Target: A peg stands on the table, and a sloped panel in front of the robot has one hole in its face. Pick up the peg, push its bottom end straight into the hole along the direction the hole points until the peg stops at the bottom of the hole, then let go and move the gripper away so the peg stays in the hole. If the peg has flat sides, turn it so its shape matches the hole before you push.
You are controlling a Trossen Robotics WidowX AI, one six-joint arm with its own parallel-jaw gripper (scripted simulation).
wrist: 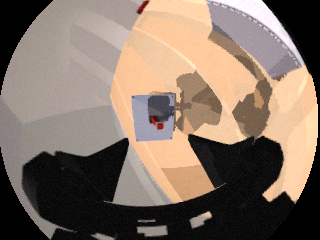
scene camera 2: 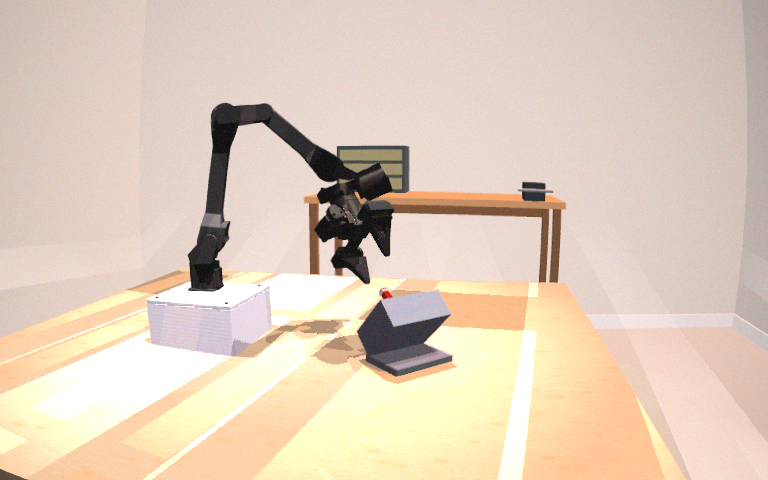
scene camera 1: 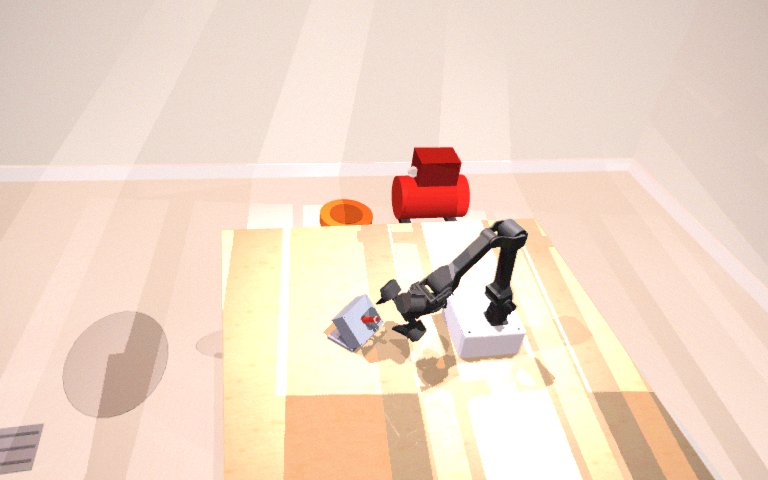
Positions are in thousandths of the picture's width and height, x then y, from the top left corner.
Scene:
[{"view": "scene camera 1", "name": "my gripper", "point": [501, 657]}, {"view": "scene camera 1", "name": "grey sloped panel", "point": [462, 693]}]

